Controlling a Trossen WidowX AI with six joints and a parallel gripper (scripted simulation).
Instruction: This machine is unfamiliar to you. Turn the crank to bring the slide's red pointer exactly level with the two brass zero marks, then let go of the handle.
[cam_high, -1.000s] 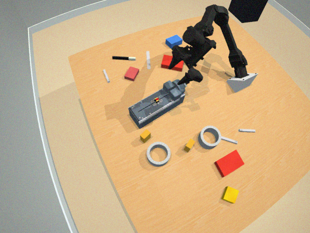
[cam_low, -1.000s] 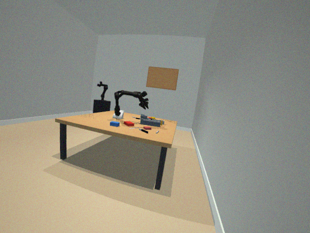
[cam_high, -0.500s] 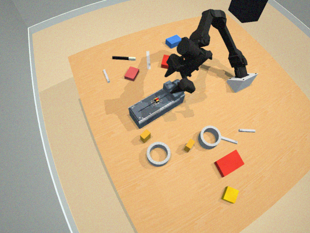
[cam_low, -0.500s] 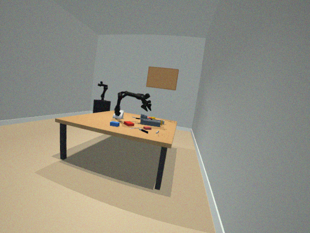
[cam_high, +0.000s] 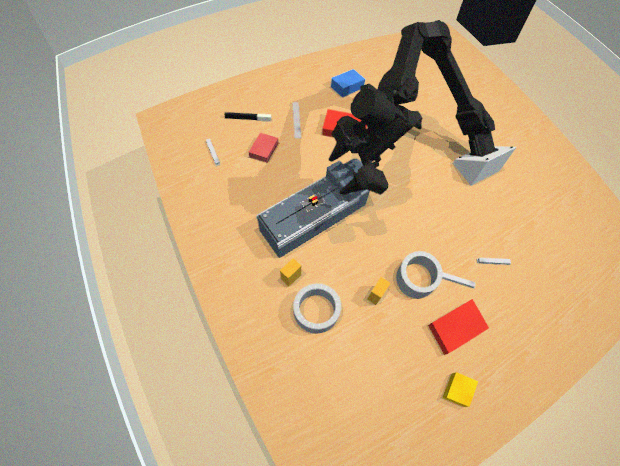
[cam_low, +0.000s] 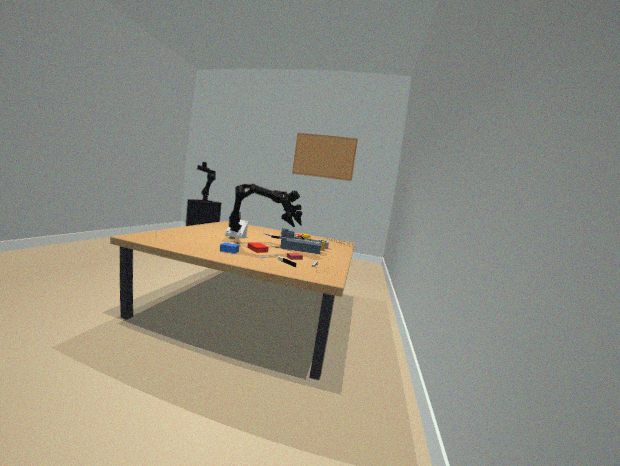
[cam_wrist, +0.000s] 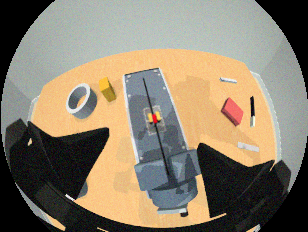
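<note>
The dark crank handle lies 13 cm behind my gripper tip, 5 cm to the right of it and 9 cm below it. From my gripper tip the other things lie so: red block 9 cm ahead, 25 cm to the right, 14 cm below; red pointer 4 cm ahead, 7 cm below; black marker 8 cm ahead, 37 cm to the right, 14 cm below.
</note>
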